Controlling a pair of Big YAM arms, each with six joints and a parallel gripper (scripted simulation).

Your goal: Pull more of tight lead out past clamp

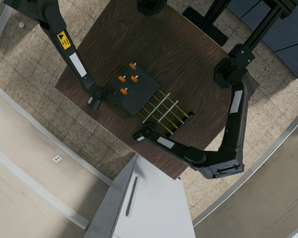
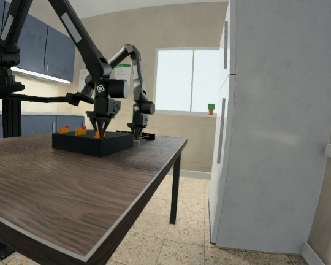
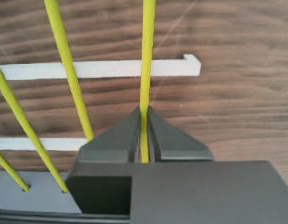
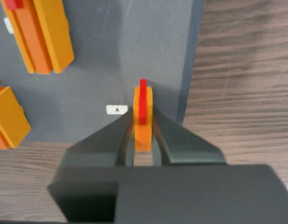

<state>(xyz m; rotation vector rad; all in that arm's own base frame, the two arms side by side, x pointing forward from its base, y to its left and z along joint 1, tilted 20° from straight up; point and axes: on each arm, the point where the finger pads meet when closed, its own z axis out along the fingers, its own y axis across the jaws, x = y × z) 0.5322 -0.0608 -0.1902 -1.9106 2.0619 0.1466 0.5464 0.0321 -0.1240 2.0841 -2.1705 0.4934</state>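
The orange handle lies 20 mm to the left of my right hand and 10 mm below it.
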